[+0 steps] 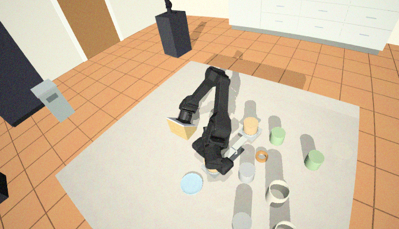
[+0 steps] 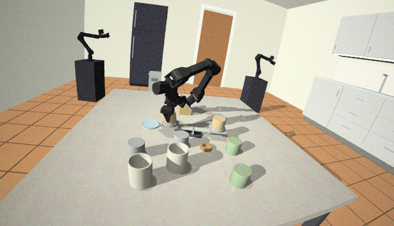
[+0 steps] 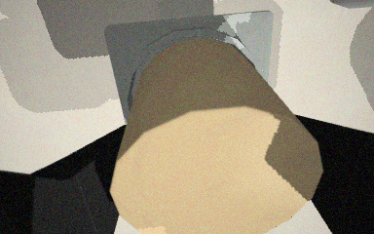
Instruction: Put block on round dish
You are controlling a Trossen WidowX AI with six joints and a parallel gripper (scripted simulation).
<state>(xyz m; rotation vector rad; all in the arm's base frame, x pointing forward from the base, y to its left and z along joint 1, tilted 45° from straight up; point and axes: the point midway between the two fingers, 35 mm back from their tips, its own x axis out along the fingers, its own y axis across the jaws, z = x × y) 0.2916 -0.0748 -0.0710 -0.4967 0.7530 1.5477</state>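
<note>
Right now the grey block is 10 mm to the left of my gripper tip and 10 mm below it. The rest, counted from my gripper tip: light blue round dish 40 mm behind, 110 mm to the right, 70 mm below.
</note>
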